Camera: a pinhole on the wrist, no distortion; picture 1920 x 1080 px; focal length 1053.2 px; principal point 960.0 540.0 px. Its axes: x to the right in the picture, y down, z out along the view. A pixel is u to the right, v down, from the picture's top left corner.
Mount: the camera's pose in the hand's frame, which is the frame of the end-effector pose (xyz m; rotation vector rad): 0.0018 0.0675 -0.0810 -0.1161 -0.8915 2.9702
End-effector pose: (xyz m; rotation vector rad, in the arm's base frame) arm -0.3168 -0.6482 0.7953 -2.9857 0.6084 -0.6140
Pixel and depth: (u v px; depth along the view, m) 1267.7 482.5 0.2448
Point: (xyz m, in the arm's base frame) -0.3249 -0.5722 0.6517
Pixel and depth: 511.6 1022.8 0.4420
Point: 0.0128 -0.3865 0.7180
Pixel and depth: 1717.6 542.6 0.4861
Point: -0.4610 -0.3481 0.3927
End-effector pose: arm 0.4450 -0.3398 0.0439 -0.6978 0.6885 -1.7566
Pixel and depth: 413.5 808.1 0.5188
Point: 0.3932 -0.5000 0.5198
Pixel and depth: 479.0 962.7 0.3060
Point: 0.3700 -0.4072 0.2896
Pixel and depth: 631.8 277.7 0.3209
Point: 0.5712 -0.4271 0.2446
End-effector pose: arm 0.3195 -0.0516 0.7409 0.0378 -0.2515 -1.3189
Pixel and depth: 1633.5 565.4 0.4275
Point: 0.0468 0.2311 0.9100
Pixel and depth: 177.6 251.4 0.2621
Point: 0.2944 -0.2053 0.9477
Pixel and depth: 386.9 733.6 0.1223
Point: 0.3089 -0.1112 0.7585
